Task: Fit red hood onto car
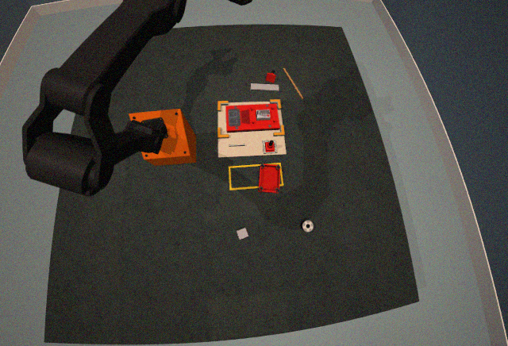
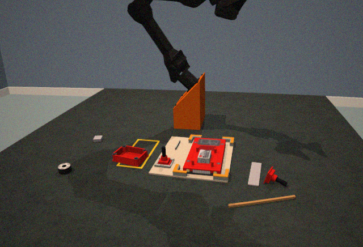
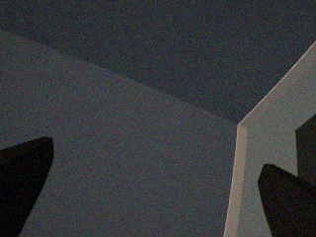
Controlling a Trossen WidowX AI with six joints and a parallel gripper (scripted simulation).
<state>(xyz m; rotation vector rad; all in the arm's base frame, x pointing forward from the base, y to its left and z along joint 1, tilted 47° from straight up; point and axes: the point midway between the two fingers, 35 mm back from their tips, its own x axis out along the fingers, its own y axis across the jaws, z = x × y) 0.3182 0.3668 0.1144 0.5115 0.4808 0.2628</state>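
Now: the red hood 1 cm ahead of my gripper tip, 35 cm to the right of it and 51 cm below it. The rest, counted from my gripper tip: grey engine block 2 cm ahead, 11 cm to the right, 50 cm below; wooden stick 18 cm ahead, 4 cm to the left, 52 cm below; white bar 6 cm ahead, 3 cm to the left, 52 cm below.
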